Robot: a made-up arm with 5 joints. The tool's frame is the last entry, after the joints. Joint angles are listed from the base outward. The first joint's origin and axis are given. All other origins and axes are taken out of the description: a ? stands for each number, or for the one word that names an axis. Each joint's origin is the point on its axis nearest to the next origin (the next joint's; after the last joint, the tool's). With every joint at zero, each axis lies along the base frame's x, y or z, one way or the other. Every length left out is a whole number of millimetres.
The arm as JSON. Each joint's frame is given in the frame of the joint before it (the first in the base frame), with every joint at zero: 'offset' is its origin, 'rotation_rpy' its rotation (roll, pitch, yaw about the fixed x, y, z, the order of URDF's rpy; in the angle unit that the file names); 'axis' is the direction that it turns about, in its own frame. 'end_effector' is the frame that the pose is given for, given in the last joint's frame.
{
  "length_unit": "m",
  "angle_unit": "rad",
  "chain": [
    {
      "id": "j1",
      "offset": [
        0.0,
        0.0,
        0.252
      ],
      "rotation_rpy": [
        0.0,
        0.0,
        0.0
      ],
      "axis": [
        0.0,
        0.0,
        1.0
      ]
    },
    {
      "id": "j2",
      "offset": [
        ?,
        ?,
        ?
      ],
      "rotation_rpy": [
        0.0,
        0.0,
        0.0
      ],
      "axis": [
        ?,
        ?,
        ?
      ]
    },
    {
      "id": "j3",
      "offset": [
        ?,
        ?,
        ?
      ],
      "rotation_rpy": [
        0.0,
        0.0,
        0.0
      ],
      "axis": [
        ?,
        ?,
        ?
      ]
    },
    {
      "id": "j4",
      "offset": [
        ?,
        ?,
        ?
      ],
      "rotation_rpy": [
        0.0,
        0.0,
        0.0
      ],
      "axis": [
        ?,
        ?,
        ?
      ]
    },
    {
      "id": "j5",
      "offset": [
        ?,
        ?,
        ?
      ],
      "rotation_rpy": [
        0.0,
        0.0,
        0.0
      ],
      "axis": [
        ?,
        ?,
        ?
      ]
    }
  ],
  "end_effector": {
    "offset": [
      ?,
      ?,
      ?
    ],
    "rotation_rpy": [
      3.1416,
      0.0,
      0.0
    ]
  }
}
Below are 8 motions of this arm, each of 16 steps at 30 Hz.
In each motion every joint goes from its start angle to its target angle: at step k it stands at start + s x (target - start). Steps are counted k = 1, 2, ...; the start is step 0. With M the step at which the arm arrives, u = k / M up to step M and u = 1 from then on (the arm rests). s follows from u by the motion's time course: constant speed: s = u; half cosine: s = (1 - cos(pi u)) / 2; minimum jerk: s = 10 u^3 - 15 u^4 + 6 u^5.
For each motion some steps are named. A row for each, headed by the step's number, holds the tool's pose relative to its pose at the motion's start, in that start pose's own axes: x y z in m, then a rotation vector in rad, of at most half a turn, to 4 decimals.
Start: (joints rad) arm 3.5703 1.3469 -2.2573 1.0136 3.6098
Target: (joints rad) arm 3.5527 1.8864 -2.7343 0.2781 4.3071
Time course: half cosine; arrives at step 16
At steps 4, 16:
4: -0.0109 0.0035 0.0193 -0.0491 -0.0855 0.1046
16: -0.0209 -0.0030 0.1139 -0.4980 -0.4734 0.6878

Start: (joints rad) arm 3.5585 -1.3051 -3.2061 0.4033 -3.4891
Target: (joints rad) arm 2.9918 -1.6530 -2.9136 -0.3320 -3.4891
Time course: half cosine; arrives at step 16
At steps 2, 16:
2: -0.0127 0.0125 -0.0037 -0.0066 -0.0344 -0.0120
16: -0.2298 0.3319 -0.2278 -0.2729 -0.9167 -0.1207

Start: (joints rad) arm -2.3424 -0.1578 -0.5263 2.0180 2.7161
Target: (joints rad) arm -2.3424 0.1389 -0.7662 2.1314 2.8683
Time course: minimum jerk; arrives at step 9
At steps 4, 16:
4: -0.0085 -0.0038 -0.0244 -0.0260 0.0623 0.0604
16: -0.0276 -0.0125 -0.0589 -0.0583 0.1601 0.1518

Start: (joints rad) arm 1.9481 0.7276 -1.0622 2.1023 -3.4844
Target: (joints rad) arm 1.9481 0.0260 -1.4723 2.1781 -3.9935
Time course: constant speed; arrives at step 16
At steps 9, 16:
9: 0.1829 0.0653 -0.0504 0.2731 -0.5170 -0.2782
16: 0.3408 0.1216 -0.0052 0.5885 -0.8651 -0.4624

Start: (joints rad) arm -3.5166 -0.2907 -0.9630 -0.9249 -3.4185
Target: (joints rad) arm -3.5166 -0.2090 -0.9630 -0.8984 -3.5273
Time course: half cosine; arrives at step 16
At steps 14, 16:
14: 0.0413 0.0117 0.0119 -0.0337 0.0985 -0.1046
16: 0.0429 0.0122 0.0123 -0.0352 0.1024 -0.1087

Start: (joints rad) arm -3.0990 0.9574 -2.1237 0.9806 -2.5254
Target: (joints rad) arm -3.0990 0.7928 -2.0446 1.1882 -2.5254
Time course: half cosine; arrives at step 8
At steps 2, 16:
2: 0.0019 -0.0013 -0.0098 0.0103 0.0146 0.0000
16: 0.0170 -0.0120 -0.0668 0.0706 0.0996 0.0000

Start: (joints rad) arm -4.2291 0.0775 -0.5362 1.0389 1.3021
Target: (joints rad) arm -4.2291 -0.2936 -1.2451 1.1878 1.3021
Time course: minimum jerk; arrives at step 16
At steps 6, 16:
6: 0.0023 -0.0083 -0.1076 0.2471 0.0680 0.0000
16: -0.0344 0.1248 -0.3766 0.8977 0.2472 0.0000

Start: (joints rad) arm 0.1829 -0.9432 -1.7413 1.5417 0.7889
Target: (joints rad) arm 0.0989 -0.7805 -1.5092 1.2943 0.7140
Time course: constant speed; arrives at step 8
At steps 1, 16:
1: 0.0048 -0.0047 0.0198 -0.0197 -0.0063 -0.0049
16: 0.0293 -0.0123 0.1615 -0.1544 -0.0573 -0.0343

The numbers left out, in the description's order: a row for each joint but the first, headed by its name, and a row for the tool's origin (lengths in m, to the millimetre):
j2: xyz 0.0 0.0 0.0, axis 0.0 1.0 0.0
j3: xyz 0.059 0.0 0.312, axis 0.0 1.0 0.0
j4: xyz 0.072 0.0 -0.318, axis 0.0 1.0 0.0
j5: xyz 0.081 0.0 -0.103, axis 0.0 0.0 -1.0
tool: xyz 0.0 0.0 0.0

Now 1 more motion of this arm.
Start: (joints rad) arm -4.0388 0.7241 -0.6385 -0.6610 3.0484
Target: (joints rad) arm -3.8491 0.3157 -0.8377 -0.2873 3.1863
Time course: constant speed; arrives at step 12
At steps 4, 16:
4: -0.0651 0.0230 -0.0280 -0.0309 -0.0803 -0.0057
16: -0.1788 0.0788 -0.1238 -0.1156 -0.2359 -0.0092

